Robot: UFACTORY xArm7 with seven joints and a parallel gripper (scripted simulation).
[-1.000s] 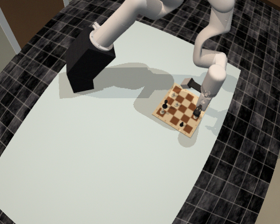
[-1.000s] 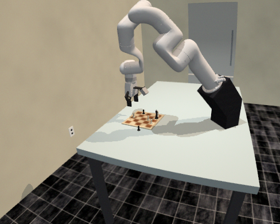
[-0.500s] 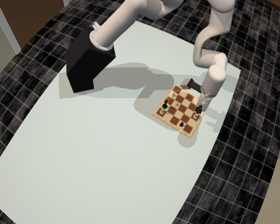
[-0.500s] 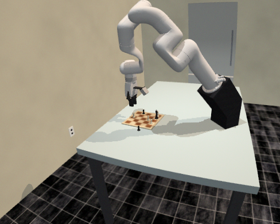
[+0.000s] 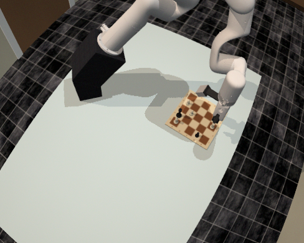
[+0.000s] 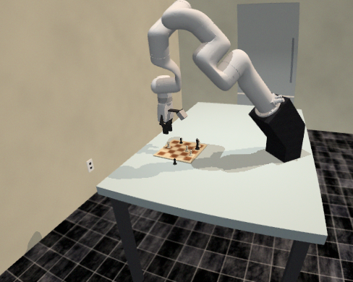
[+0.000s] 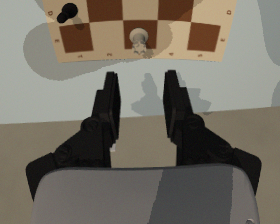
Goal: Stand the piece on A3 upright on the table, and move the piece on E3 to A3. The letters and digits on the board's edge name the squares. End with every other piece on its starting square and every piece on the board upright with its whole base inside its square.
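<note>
Right now the white piece is 90 mm below my hand. Round my hand: chessboard: 70 mm behind, 20 mm to the right, 110 mm below; tall black piece: 140 mm behind, 80 mm to the right, 80 mm below.
</note>
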